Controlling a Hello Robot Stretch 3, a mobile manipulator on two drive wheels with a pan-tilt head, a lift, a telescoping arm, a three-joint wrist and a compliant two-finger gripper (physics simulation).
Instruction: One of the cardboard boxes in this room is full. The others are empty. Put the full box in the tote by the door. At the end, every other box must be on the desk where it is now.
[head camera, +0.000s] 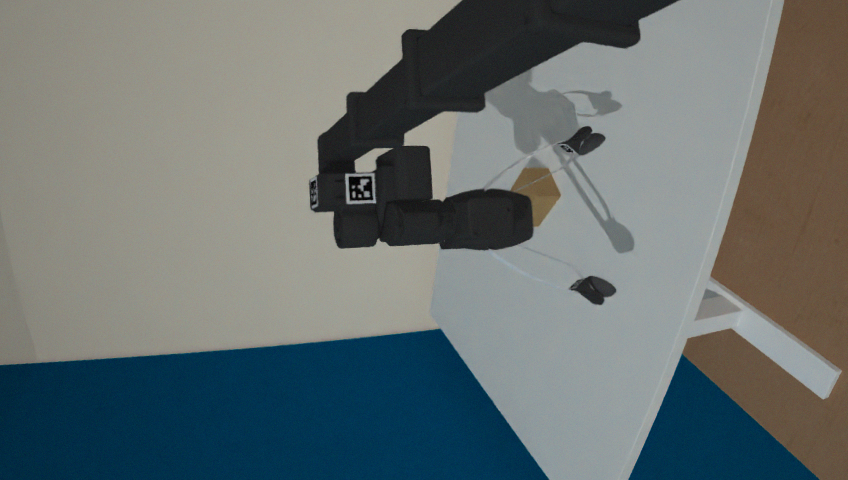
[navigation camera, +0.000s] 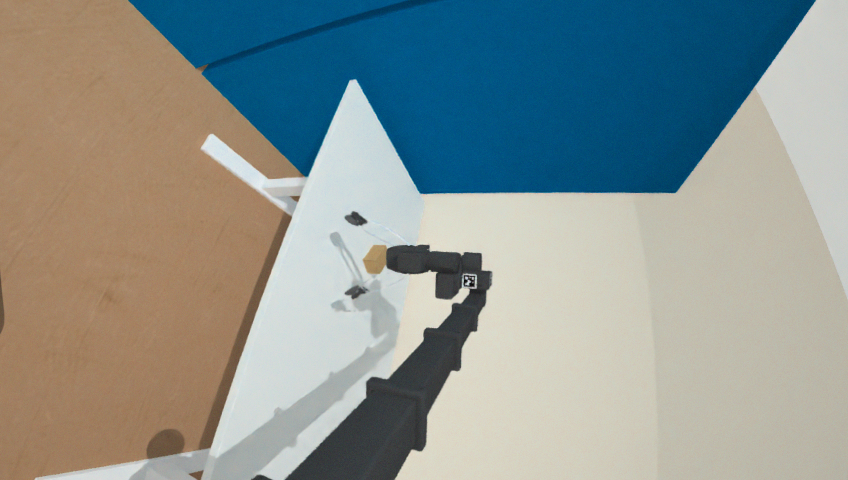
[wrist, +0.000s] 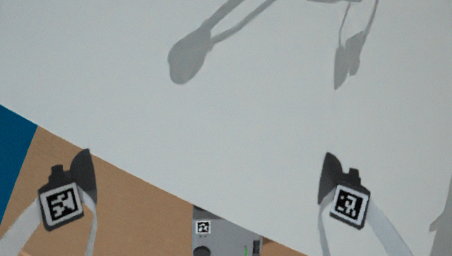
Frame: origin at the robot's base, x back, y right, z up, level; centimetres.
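Seen in the pictures: gripper, fingertip midpoint: (head camera: 607, 214) (navigation camera: 346, 255) (wrist: 210, 170); robot's base, origin of the base link: (wrist: 203, 231).
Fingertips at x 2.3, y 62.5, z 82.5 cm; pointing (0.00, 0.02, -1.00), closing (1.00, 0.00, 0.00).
Offsets run from my fingertips to a thing's top centre. "*": to the spot under its first point. Level surfaces: height alone.
One small brown cardboard box {dx +4.7, dy +30.0, dz -5.5 cm} (head camera: 542, 189) (navigation camera: 374, 259) stands on the white desk {dz -10.5 cm} (head camera: 595, 380) (navigation camera: 309, 321) (wrist: 250, 125). The gripper body partly covers it in the head view, and its contents cannot be seen. The box does not show in the wrist view. My gripper (head camera: 590, 215) (navigation camera: 355, 255) (wrist: 210, 170) is wide open and empty, above the desk. In the navigation view the box shows between the fingers' lines, near the gripper body and nearer the wall than the fingertips. The tote and the other boxes do not show.
A beige wall (head camera: 208, 178) (navigation camera: 535, 356) runs behind the desk, and a blue wall (head camera: 238, 410) (navigation camera: 505, 107) stands at its end. White desk legs {* dx -32.0, dy +27.7, dz -80.0 cm} (head camera: 785, 344) (navigation camera: 238, 163) stick out below. The robot's grey base (wrist: 225, 235) shows beyond the desk's edge. The arm's shadow crosses the desk.
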